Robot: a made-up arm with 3 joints. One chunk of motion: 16 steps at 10 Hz.
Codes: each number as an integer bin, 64 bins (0 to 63) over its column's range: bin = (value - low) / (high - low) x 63, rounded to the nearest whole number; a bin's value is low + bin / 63 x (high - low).
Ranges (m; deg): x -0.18..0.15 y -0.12..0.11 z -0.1..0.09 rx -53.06..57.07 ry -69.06..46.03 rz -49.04..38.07
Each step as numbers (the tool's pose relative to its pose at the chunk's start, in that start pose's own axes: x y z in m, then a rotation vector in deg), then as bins.
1 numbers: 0.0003 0.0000 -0.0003 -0.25 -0.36 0.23
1 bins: 34 33 33 30 38 36
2 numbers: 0.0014 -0.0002 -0.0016 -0.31 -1.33 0.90
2 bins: 35 33 33 30 37 36
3 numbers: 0.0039 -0.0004 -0.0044 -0.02 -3.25 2.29
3 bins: 35 33 32 30 36 37
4 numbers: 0.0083 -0.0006 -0.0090 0.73 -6.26 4.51
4 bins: 36 33 30 31 34 39
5 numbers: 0.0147 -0.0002 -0.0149 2.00 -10.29 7.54
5 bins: 37 33 28 31 32 41
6 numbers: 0.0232 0.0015 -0.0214 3.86 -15.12 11.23
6 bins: 39 33 26 33 30 44
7 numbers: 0.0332 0.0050 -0.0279 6.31 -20.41 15.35
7 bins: 41 34 24 34 27 47
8 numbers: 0.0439 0.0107 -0.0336 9.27 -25.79 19.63
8 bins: 43 36 22 36 24 50
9 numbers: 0.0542 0.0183 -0.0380 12.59 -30.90 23.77
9 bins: 45 38 21 38 21 53
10 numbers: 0.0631 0.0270 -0.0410 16.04 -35.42 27.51
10 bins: 46 40 20 40 18 55
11 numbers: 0.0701 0.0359 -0.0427 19.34 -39.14 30.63
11 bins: 48 43 19 41 16 58
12 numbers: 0.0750 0.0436 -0.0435 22.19 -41.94 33.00
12 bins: 49 45 19 43 15 59
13 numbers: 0.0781 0.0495 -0.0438 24.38 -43.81 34.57
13 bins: 49 46 19 44 14 60
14 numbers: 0.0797 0.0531 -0.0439 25.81 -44.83 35.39
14 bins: 50 47 19 45 13 61
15 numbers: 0.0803 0.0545 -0.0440 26.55 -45.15 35.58
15 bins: 50 48 19 46 13 61
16 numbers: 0.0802 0.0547 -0.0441 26.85 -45.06 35.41
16 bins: 50 48 19 46 13 61
